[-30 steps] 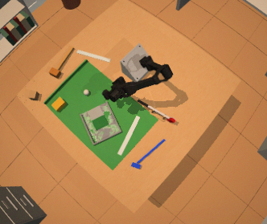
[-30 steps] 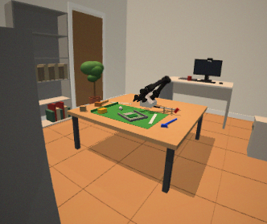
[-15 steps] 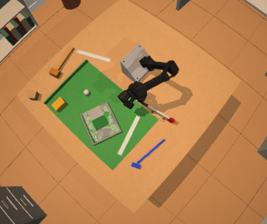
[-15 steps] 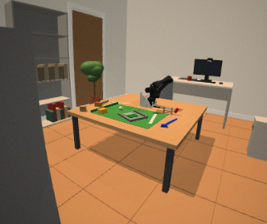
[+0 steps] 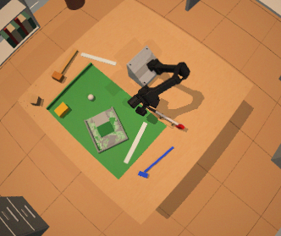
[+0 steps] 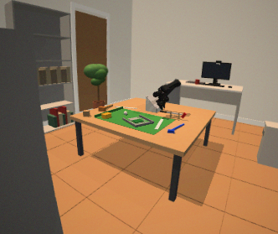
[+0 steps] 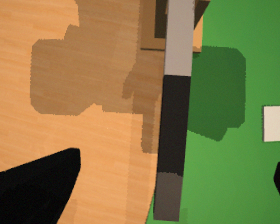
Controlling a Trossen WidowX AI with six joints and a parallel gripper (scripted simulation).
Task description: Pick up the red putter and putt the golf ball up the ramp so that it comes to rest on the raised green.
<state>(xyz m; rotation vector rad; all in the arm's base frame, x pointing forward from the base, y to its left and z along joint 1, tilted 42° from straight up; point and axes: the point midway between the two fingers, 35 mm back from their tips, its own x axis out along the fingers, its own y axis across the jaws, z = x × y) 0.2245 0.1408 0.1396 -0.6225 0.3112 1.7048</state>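
Right now the red putter is 11 cm to the left of my gripper tip, 3 cm below it and 3 cm behind it. Also, from my gripper tip: orange block 44 cm ahead, 43 cm to the right, 6 cm below; then white golf ball 36 cm to the right, 23 cm ahead, 7 cm below; then blue putter 28 cm to the left, 21 cm ahead, 8 cm below.
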